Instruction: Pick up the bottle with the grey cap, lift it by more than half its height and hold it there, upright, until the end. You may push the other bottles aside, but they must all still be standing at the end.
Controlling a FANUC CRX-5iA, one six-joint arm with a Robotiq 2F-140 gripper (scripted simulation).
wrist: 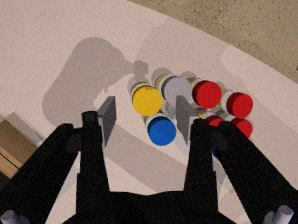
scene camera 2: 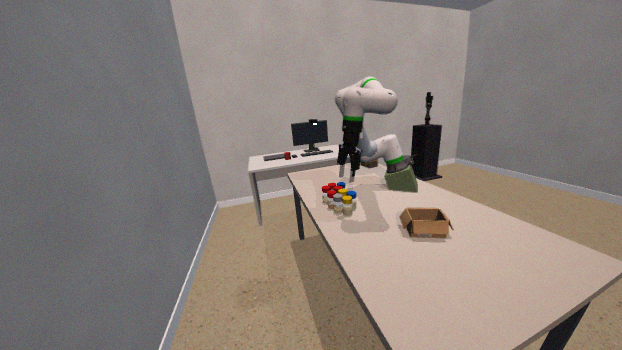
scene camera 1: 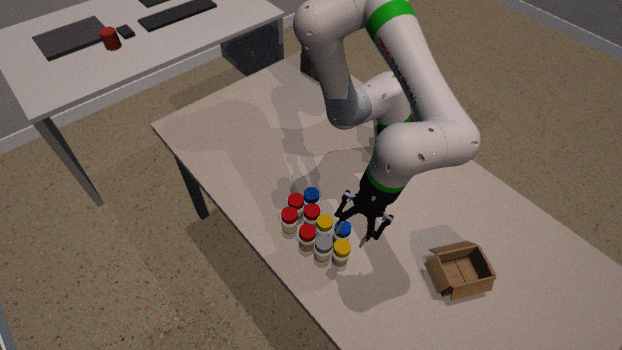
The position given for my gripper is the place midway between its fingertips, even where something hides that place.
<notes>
In view: my gripper (scene camera 1: 349, 236), a grey-capped bottle (wrist: 174, 85), a yellow-capped bottle (wrist: 146, 100) and a red-capped bottle (wrist: 207, 94).
My gripper also shows in the wrist view (wrist: 145, 107) and in scene camera 2 (scene camera 2: 346, 179).
</notes>
